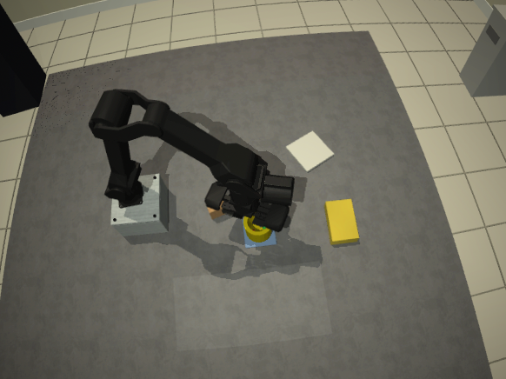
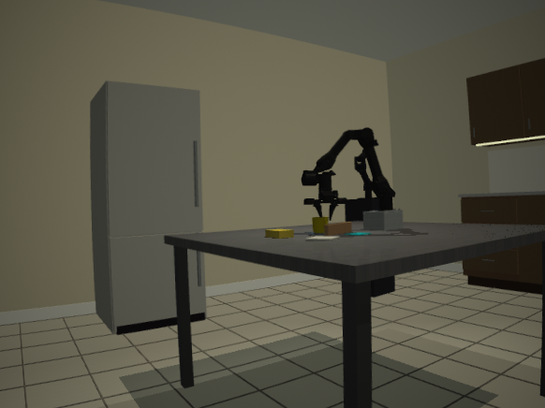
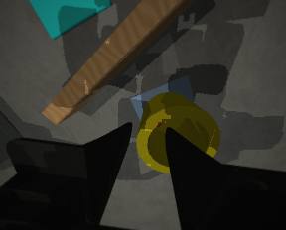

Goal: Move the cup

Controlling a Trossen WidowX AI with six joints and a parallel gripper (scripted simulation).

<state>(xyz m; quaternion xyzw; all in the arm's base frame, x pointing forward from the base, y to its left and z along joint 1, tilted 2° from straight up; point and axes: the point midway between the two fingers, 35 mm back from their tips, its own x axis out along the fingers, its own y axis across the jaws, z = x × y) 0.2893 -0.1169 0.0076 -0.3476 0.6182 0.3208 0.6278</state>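
The yellow cup is 2 cm to the right of my gripper tip, 2 cm below it and 2 cm ahead of it. Round my gripper tip: teal pad (17 cm to the left, 6 cm below, 2 cm behind); wooden bar (7 cm to the left, 4 cm below); marble (4 cm below, 2 cm to the right).
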